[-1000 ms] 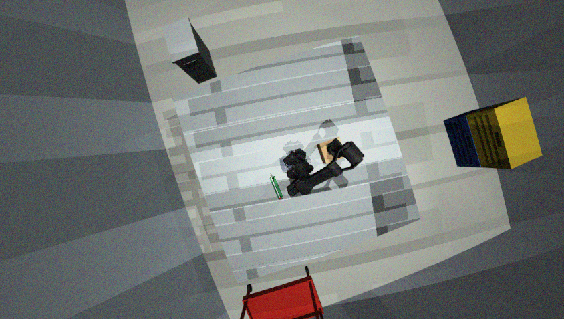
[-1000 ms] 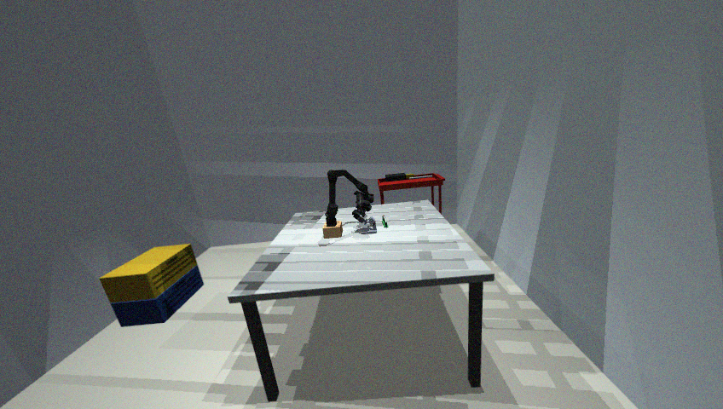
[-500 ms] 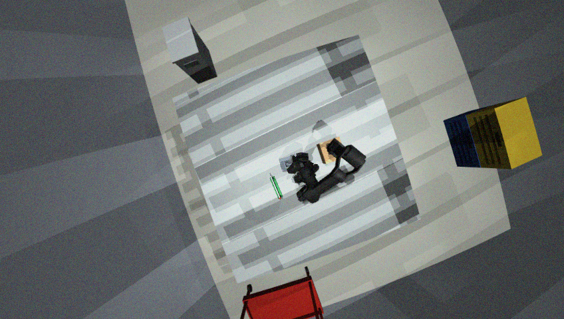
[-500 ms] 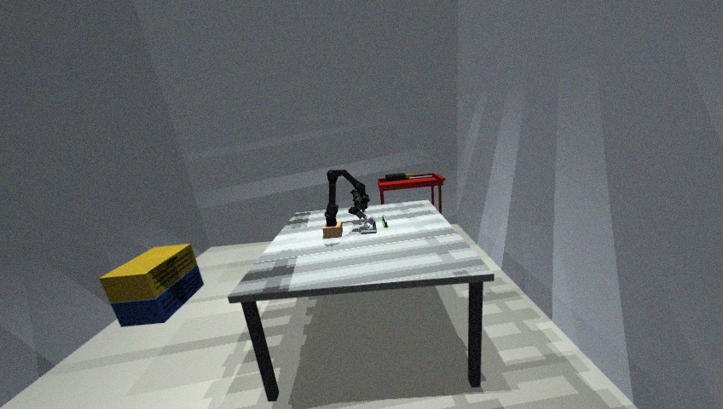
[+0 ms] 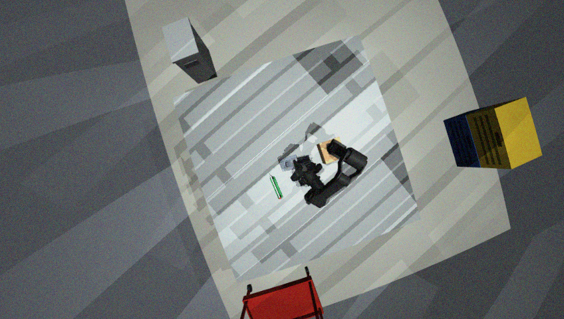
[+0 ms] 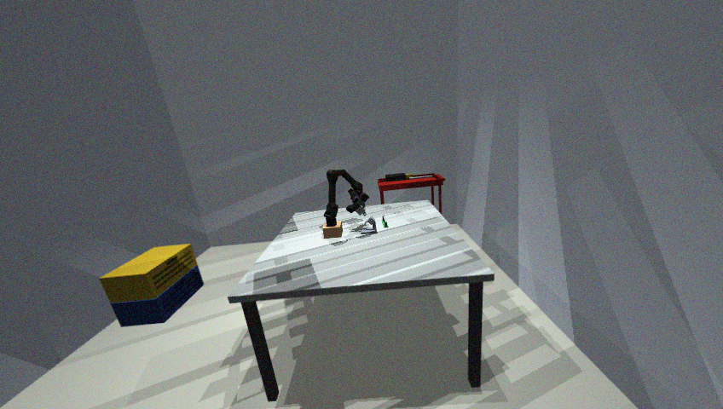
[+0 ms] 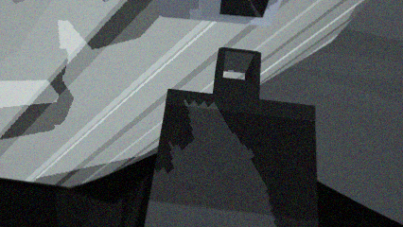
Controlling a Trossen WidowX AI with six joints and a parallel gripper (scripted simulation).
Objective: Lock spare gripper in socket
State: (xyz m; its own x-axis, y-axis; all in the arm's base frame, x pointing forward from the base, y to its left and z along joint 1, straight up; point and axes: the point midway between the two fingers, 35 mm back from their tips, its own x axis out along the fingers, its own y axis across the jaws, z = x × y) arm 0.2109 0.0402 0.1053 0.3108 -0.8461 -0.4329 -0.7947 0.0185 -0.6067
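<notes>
The green part lies 16 cm ahead of my gripper tip, 15 cm below it and 14 cm to the left of it. From my gripper tip the other things lie so: spare gripper: 1 cm to the left; then grey mount: 12 cm below, 6 cm ahead, 2 cm to the left.
</notes>
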